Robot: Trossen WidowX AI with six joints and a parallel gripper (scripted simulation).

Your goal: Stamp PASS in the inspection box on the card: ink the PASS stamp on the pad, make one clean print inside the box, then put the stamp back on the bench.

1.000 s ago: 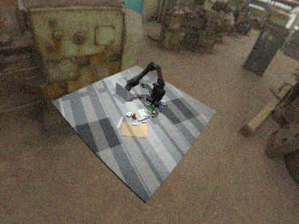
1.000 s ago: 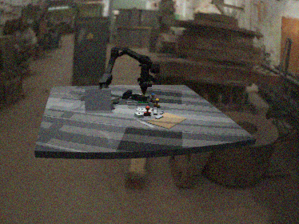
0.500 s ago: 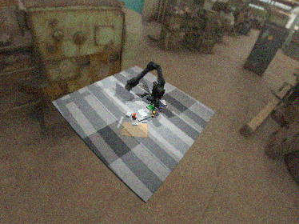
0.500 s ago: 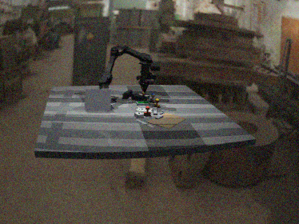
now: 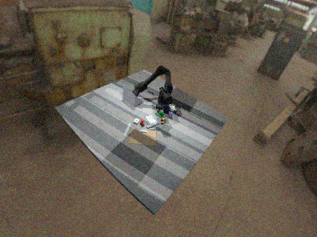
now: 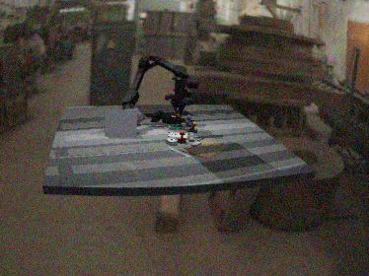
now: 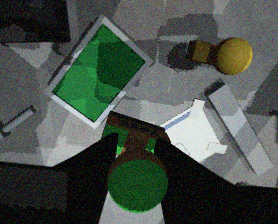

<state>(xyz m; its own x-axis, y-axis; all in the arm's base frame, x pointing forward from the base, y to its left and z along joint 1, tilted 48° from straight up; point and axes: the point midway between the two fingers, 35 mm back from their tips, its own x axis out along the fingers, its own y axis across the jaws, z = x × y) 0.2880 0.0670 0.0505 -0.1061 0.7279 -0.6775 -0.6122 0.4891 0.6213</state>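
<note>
The cream card lies 1 cm behind my gripper tip, 8 cm to the right of it and 10 cm below it. The rest, counted from my gripper tip: green ink pad 4 cm to the left, 9 cm below; pass stamp right at my gripper tip; yellow-knobbed stamp 9 cm ahead, 2 cm to the right, 8 cm below.
</note>
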